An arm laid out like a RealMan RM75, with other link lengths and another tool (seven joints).
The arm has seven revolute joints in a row. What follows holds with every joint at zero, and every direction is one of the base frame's. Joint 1 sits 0.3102 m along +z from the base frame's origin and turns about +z. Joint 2 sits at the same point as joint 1 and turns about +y. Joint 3 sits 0.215 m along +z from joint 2 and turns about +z. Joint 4 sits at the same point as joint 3 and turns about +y. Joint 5 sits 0.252 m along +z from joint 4 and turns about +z. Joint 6 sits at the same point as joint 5 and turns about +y. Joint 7 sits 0.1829 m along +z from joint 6 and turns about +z. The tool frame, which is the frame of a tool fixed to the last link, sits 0.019 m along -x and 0.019 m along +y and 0.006 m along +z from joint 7; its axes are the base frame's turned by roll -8.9, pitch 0 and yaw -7.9 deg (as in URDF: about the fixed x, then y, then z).
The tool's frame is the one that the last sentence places.
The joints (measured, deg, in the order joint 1, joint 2, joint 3, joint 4, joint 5, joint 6, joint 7), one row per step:
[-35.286 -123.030 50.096 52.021 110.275 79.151 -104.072]
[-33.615 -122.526 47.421 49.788 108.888 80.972 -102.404]
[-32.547 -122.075 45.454 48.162 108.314 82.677 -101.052]
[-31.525 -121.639 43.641 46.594 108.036 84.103 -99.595]
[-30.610 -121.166 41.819 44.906 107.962 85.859 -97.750]
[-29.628 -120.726 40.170 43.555 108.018 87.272 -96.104]
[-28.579 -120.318 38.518 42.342 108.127 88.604 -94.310]
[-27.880 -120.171 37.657 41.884 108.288 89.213 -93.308]
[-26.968 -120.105 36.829 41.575 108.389 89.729 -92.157]
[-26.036 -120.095 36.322 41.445 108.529 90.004 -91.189]
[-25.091 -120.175 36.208 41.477 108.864 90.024 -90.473]
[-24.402 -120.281 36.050 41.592 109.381 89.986 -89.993]
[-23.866 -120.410 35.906 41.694 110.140 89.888 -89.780]
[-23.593 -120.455 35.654 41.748 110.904 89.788 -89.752]
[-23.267 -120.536 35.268 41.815 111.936 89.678 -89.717]
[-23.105 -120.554 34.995 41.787 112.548 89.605 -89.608]
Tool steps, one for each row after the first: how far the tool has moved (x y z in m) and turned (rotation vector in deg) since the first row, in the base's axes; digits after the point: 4 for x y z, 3 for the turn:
[-0.0173 -0.0075 0.0051 0.184 -2.631 2.095]
[-0.0293 -0.0142 0.0086 0.131 -4.209 3.132]
[-0.0411 -0.0208 0.0114 0.255 -5.389 4.035]
[-0.0520 -0.0287 0.0135 0.231 -6.435 4.375]
[-0.0626 -0.0359 0.0160 0.488 -7.207 4.808]
[-0.0730 -0.0433 0.0187 0.987 -7.854 5.120]
[-0.0791 -0.0475 0.0201 1.391 -8.022 5.329]
[-0.0860 -0.0522 0.0214 2.012 -8.113 5.576]
[-0.0925 -0.0567 0.0221 2.538 -7.957 5.891]
[-0.0989 -0.0613 0.0212 2.754 -7.469 6.326]
[-0.1040 -0.0649 0.0204 2.846 -6.915 6.722]
[-0.1085 -0.0682 0.0189 2.670 -6.289 7.242]
[-0.1121 -0.0702 0.0182 2.493 -5.742 7.722]
[-0.1165 -0.0729 0.0171 2.251 -5.058 8.344]
[-0.1193 -0.0744 0.0166 2.150 -4.642 8.671]

